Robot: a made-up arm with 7 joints. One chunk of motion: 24 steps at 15 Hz.
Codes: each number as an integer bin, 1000 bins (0 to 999) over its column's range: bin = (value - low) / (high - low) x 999, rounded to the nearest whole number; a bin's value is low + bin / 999 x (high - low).
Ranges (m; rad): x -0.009..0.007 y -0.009..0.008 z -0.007..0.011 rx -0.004..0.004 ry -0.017..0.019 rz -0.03..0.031
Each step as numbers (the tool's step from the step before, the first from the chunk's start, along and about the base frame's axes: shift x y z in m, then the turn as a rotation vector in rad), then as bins.
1 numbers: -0.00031 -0.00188 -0.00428 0.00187 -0.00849 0.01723
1 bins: 543 418 151 733 236 773
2 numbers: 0.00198 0.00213 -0.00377 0.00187 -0.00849 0.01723
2 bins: 686 654 179 733 236 773
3 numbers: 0.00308 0.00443 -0.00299 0.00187 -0.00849 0.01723
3 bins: 754 789 223 733 236 773
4 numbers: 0.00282 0.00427 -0.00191 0.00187 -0.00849 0.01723
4 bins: 738 780 282 733 236 773
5 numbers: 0.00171 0.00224 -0.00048 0.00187 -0.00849 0.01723
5 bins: 669 661 362 733 236 773
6 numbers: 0.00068 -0.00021 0.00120 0.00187 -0.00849 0.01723
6 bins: 604 517 455 733 236 773
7 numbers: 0.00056 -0.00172 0.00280 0.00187 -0.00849 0.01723
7 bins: 597 428 544 733 236 773
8 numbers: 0.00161 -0.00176 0.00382 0.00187 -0.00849 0.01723
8 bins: 662 425 601 733 236 773
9 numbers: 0.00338 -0.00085 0.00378 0.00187 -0.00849 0.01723
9 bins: 773 479 598 733 236 773
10 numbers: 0.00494 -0.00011 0.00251 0.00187 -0.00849 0.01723
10 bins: 870 522 528 733 236 773
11 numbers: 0.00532 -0.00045 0.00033 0.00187 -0.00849 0.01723
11 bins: 894 502 407 733 236 773
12 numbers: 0.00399 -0.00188 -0.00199 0.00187 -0.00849 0.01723
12 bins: 811 418 278 733 236 773
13 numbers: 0.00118 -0.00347 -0.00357 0.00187 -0.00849 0.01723
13 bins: 636 325 190 733 236 773
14 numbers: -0.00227 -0.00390 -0.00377 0.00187 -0.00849 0.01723
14 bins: 420 300 179 733 236 773
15 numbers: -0.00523 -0.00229 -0.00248 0.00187 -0.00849 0.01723
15 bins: 235 394 251 733 236 773
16 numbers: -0.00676 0.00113 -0.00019 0.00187 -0.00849 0.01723
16 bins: 140 595 378 733 236 773
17 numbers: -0.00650 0.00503 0.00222 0.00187 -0.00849 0.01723
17 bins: 156 824 512 733 236 773
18 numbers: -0.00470 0.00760 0.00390 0.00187 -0.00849 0.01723
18 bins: 268 975 605 733 236 773
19 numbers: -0.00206 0.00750 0.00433 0.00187 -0.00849 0.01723
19 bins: 433 970 629 733 236 773
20 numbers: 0.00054 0.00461 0.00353 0.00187 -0.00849 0.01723
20 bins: 596 800 584 733 236 773
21 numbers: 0.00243 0.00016 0.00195 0.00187 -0.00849 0.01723
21 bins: 714 538 497 733 236 773
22 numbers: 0.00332 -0.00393 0.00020 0.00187 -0.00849 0.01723
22 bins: 769 298 400 733 236 773
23 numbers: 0.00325 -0.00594 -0.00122 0.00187 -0.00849 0.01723
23 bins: 765 180 321 733 236 773
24 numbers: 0.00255 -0.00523 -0.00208 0.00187 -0.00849 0.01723
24 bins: 721 222 273 733 236 773
